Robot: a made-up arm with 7 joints.
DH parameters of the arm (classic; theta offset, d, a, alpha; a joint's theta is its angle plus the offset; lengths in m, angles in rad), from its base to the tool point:
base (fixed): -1.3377 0 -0.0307 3.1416
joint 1: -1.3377 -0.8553 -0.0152 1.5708
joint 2: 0 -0.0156 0.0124 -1.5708
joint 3: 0 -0.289 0.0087 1.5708
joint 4: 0 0.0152 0.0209 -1.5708
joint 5: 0 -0.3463 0.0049 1.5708
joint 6: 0 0.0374 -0.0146 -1.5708
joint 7: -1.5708 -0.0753 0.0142 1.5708
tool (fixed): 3.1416 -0.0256 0 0
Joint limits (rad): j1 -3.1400..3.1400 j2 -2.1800..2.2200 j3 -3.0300..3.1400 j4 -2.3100..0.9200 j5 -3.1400..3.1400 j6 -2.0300..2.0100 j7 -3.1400..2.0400
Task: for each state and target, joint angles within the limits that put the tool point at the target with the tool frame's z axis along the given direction. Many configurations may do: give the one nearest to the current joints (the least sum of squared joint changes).
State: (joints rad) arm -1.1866 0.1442 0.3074 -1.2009 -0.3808 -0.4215 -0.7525
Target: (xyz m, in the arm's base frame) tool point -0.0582 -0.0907 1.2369 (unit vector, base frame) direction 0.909 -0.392 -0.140
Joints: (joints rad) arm -0.8666 0.9305 -0.1986 -1.8373 -0.6230 -0.2635 -1.0531
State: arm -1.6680 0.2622 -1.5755 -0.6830 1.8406 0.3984 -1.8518
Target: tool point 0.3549 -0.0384 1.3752 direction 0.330 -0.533 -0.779
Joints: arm -1.4637 -0.0543 -1.4642 -1.1608 1.9552 0.6672 -1.4017
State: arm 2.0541 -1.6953 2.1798 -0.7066 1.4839 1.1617 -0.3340
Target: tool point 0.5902 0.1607 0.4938 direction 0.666 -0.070 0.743
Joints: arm 2.7394 -2.1800 2.0049 -0.5261 1.6595 0.5351 -0.6845
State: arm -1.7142 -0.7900 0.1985 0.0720 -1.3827 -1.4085 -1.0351
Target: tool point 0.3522 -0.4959 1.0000 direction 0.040 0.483 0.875
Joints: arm -2.0800 -1.2012 0.1052 -0.1554 -1.4824 -1.1983 -1.3428
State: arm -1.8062 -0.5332 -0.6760 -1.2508 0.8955 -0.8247 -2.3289
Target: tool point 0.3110 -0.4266 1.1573 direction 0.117 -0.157 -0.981
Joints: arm -2.1718 -0.6763 -0.2250 -0.9859 1.9523 -0.9286 -1.9142
